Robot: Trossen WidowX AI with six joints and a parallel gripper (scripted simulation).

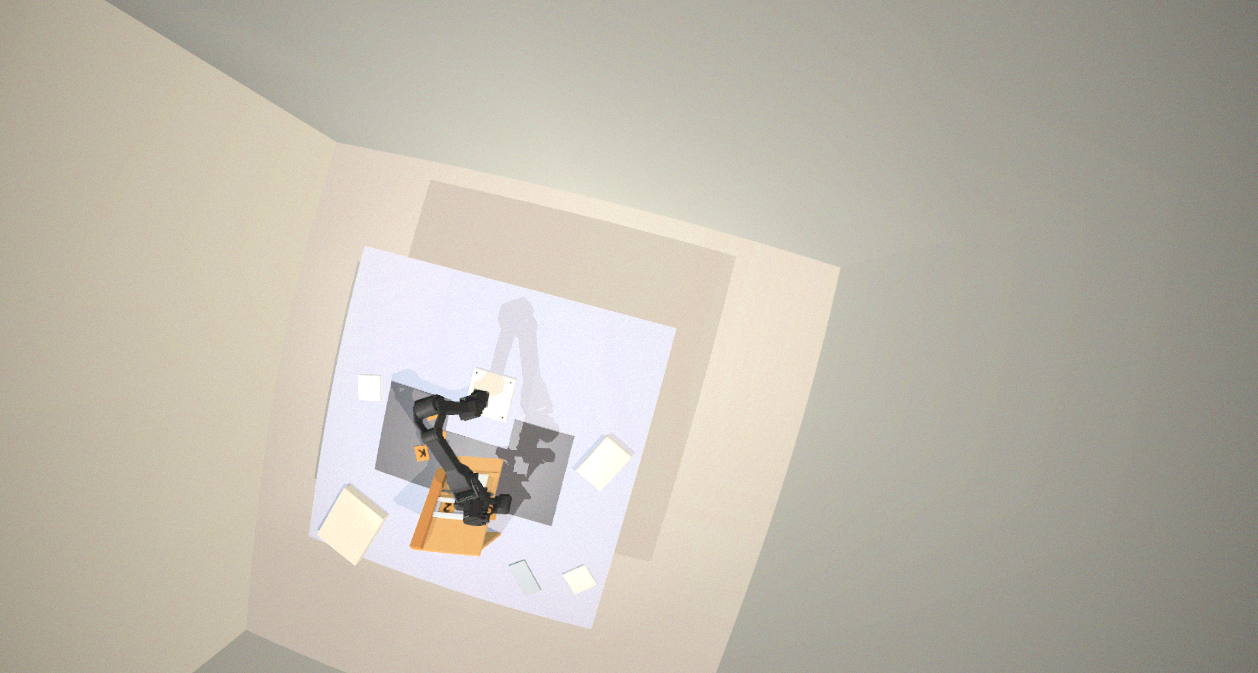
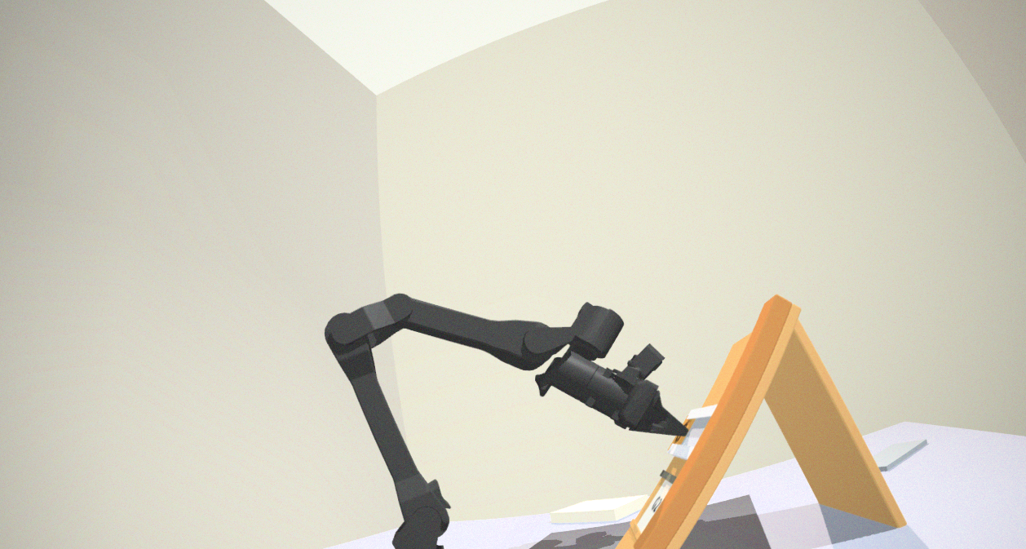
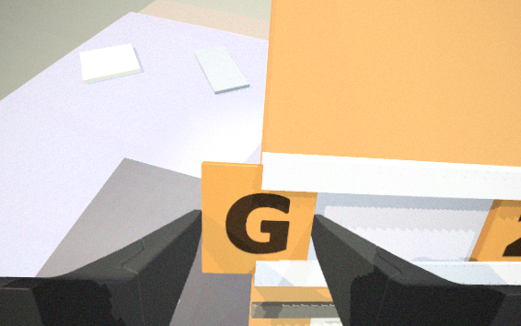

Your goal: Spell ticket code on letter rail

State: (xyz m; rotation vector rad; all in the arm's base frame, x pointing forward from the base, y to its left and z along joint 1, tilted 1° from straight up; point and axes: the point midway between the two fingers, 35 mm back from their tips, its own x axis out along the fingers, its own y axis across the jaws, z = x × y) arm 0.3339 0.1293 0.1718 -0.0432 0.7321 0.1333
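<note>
Right now the white ticket is 5 cm behind my gripper tip, 9 cm to the right of it and 8 cm below it. Also, from my gripper tip: grey slab: 36 cm ahead, 13 cm to the left, 16 cm below; grey mat: 15 cm behind, 15 cm to the right, 16 cm below.
</note>
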